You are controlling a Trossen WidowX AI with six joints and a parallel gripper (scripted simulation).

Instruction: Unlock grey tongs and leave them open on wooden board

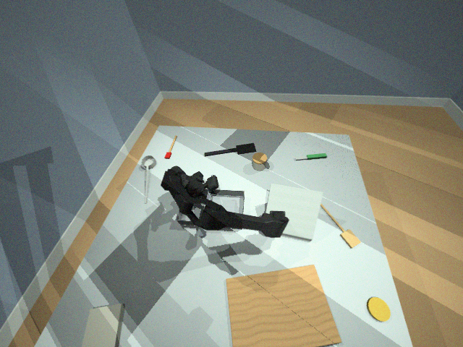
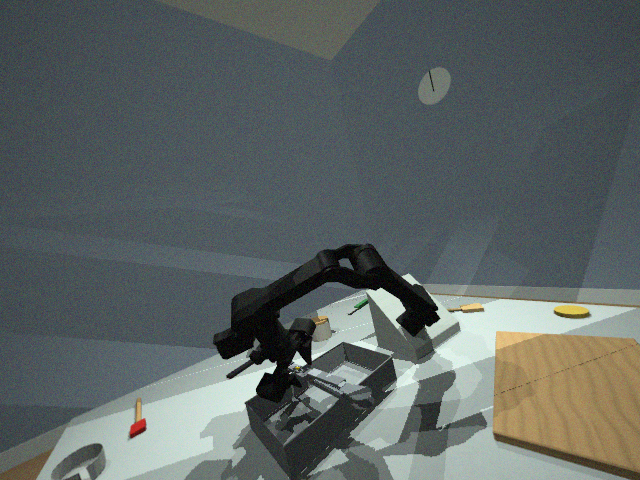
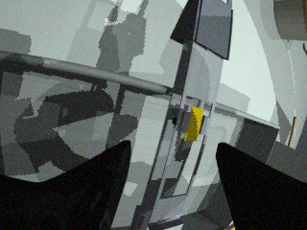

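Right now my gripper tip is 10 mm short of the yellow lock piece, 20 mm to the left of it and 10 mm below it. Round my gripper tip: black spatula 60 mm behind, 360 mm to the right, 50 mm below; then cork-topped cylinder 230 mm behind, 250 mm to the right, 20 mm below; then roasting tin 10 mm behind, 60 mm to the left, 20 mm below.
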